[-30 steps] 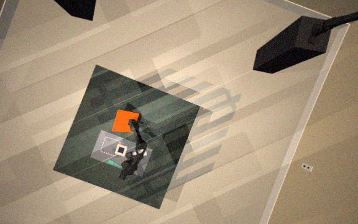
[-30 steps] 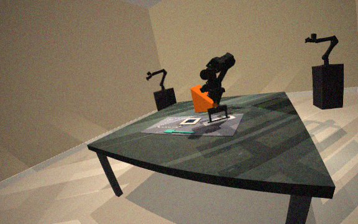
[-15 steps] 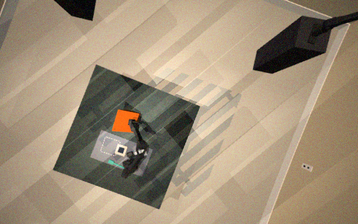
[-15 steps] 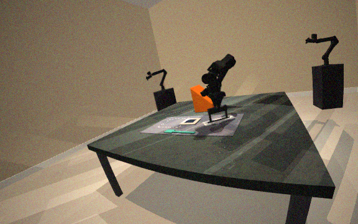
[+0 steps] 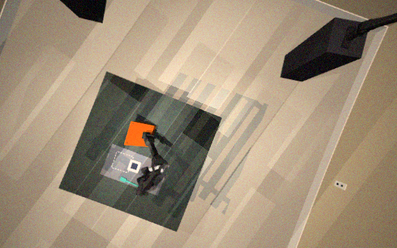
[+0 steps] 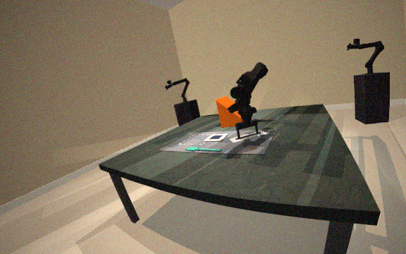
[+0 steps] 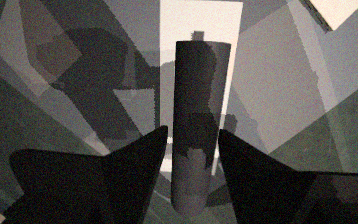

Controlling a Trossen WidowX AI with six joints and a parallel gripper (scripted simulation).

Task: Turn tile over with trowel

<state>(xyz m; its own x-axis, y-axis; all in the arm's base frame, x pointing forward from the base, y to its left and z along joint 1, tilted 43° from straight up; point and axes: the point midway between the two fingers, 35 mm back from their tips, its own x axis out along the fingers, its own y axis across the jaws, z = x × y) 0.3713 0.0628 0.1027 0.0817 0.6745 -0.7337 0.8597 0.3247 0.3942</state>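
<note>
Now: the grey trowel 1 cm behind my gripper tip, 2 cm to the left of it and 3 cm below it. From my gripper tip the other things lie so: grey mat 2 cm ahead, 19 cm to the right, 9 cm below; then tile 2 cm behind, 20 cm to the right, 6 cm below; then teal trowel 15 cm ahead, 23 cm to the right, 6 cm below.
</note>
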